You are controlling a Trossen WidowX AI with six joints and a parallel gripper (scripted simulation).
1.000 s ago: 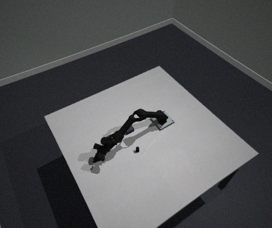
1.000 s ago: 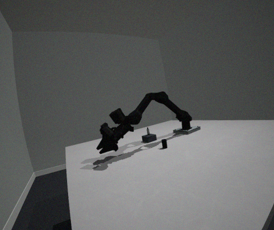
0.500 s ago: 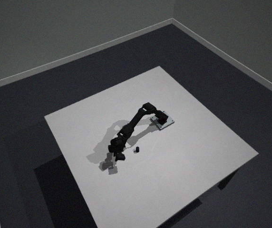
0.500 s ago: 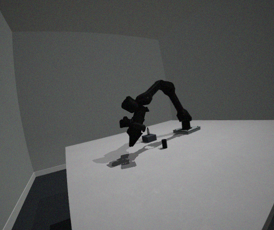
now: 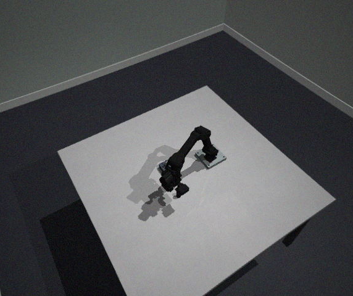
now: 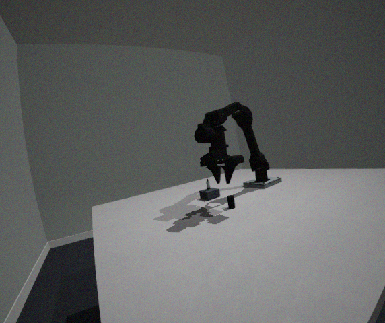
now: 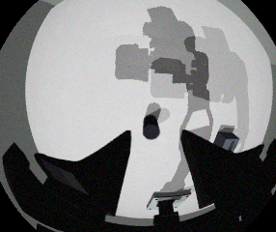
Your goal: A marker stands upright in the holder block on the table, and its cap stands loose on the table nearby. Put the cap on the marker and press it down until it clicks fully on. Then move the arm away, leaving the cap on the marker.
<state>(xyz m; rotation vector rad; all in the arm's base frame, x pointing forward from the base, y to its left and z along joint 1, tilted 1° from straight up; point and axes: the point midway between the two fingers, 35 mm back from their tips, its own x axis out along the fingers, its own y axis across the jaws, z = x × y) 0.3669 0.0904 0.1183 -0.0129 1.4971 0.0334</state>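
Now: the dark cap 30 mm behind my gripper tip and 80 mm below it.
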